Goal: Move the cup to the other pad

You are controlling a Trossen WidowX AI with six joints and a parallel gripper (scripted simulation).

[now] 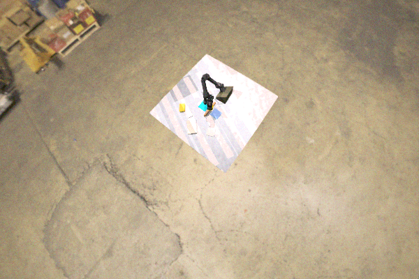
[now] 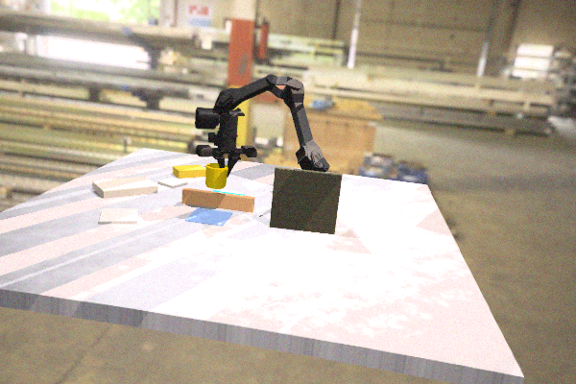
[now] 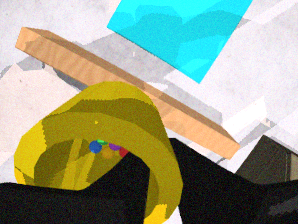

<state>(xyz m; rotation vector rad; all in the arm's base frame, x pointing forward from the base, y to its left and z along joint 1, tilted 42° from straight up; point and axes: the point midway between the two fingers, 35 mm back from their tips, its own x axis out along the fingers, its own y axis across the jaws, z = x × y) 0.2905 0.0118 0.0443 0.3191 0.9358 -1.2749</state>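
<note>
Right now my gripper tip is 10 mm short of the cyan pad, 100 mm to the left of it and 110 mm above it. The rest, counted from my gripper tip: yellow cup 20 mm ahead, 10 mm to the left; marble 20 mm ahead, 30 mm to the left, 20 mm below; wooden bar 20 mm ahead, 90 mm below.
</note>
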